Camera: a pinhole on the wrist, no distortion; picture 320 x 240 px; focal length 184.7 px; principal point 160.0 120.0 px. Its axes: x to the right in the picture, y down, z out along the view. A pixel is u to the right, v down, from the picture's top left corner.
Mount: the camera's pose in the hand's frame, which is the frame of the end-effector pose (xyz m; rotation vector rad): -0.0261 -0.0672 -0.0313 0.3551 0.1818 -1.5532
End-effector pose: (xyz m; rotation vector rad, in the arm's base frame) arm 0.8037 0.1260 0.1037 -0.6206 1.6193 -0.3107
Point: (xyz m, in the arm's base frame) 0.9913 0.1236 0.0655
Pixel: 44 194
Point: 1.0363 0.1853 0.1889
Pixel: 79 74
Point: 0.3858 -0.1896 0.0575
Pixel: behind the camera
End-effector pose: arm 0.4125 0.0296 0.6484 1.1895 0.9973 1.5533
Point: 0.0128 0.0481 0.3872
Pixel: behind the camera
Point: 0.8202 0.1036 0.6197
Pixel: 119 159
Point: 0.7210 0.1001 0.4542
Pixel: 204 145
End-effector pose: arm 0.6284 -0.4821 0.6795 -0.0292 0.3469 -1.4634
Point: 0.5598 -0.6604 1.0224
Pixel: 145 202
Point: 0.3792 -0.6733 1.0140
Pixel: 233 200
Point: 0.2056 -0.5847 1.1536
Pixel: 266 137
